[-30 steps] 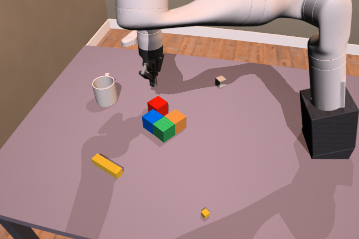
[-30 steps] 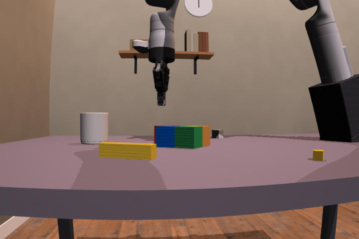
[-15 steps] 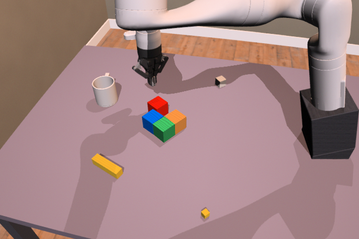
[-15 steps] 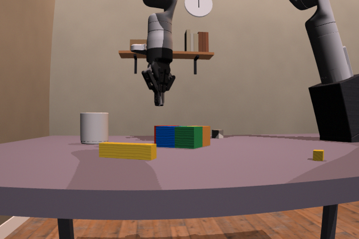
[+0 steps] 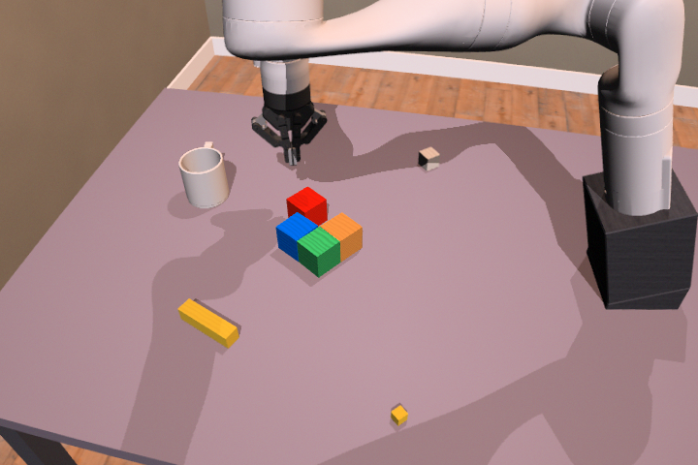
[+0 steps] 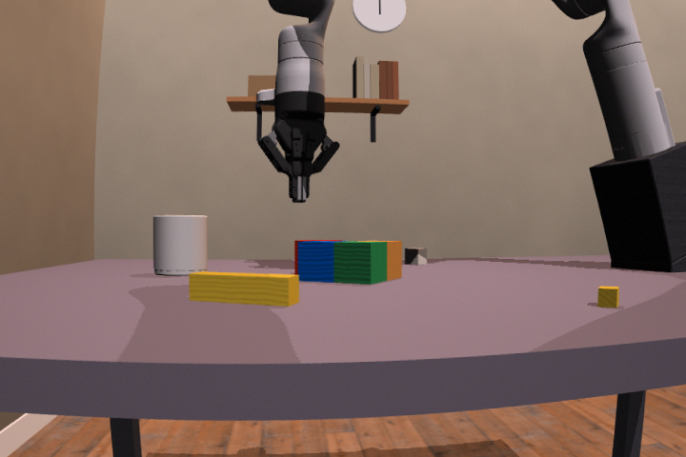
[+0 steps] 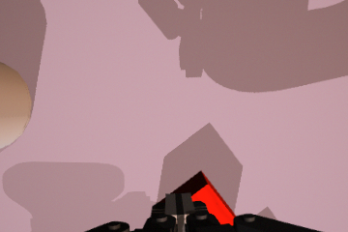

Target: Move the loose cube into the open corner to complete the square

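My hand is 30 mm past the red cube, 20 mm to the right of it and 100 mm above it. Also, from my hand: orange cube: 120 mm behind, 60 mm to the left, 100 mm below; then blue cube: 50 mm behind, 90 mm to the left, 100 mm below; then green cube: 100 mm behind, 110 mm to the left, 100 mm below.
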